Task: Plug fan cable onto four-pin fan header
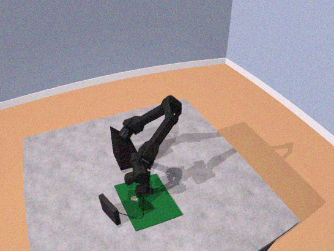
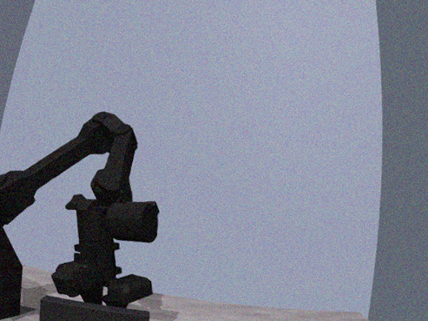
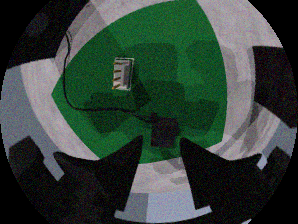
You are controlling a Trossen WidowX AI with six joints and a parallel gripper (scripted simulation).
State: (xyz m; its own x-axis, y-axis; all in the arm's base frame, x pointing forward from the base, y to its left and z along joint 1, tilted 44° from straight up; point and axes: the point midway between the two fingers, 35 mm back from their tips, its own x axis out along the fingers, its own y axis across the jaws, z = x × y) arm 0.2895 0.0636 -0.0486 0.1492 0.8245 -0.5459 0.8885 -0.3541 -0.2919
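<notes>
Now: the black plug 10 mm to the left of my gripper tip and 20 mm below it. Also, from my gripper tip: green board: 40 mm ahead, 30 mm to the right, 50 mm below; then white four-pin header: 10 mm ahead, 80 mm to the right, 30 mm below; then black fan: 70 mm ahead, 210 mm to the right, 30 mm above.
</notes>
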